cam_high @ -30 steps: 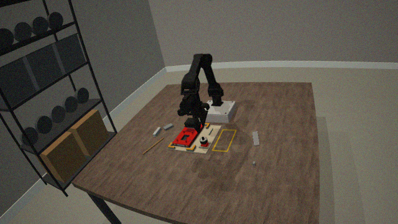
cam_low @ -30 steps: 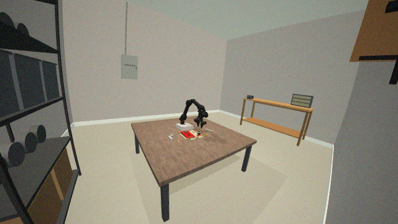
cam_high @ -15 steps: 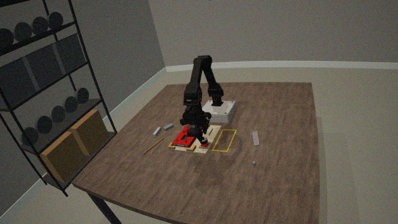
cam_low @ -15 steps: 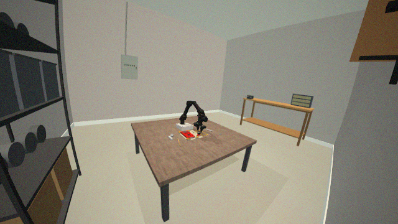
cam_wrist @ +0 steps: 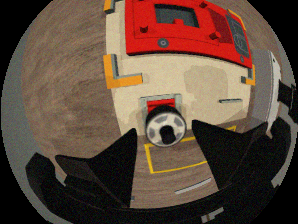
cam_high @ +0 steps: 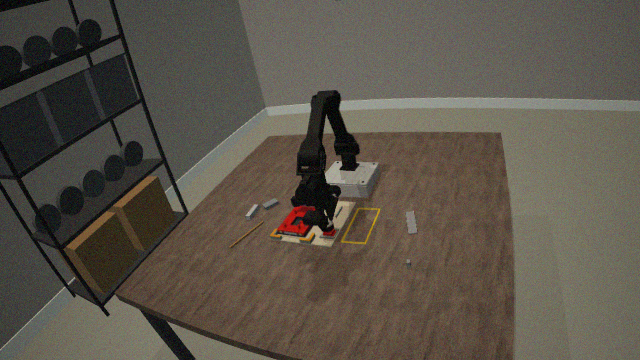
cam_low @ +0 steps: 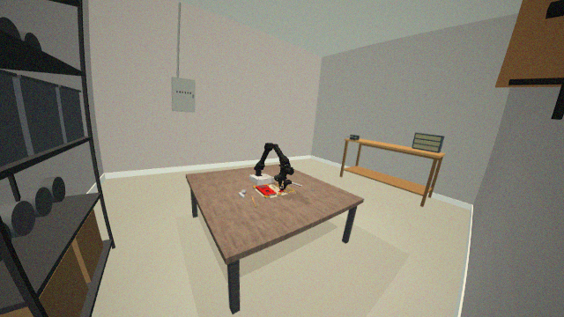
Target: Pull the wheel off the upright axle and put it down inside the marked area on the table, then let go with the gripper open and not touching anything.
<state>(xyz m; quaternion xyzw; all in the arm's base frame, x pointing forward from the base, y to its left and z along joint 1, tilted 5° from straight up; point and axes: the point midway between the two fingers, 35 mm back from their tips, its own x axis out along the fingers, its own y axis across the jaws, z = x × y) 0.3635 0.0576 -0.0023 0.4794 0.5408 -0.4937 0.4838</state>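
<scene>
The black wheel is right at my gripper tip. From my gripper tip the other things lie so: thin wooden stick: 31 cm to the right, 6 cm ahead, 4 cm below; grey bar: 25 cm to the left, 10 cm behind, 4 cm below.
</scene>
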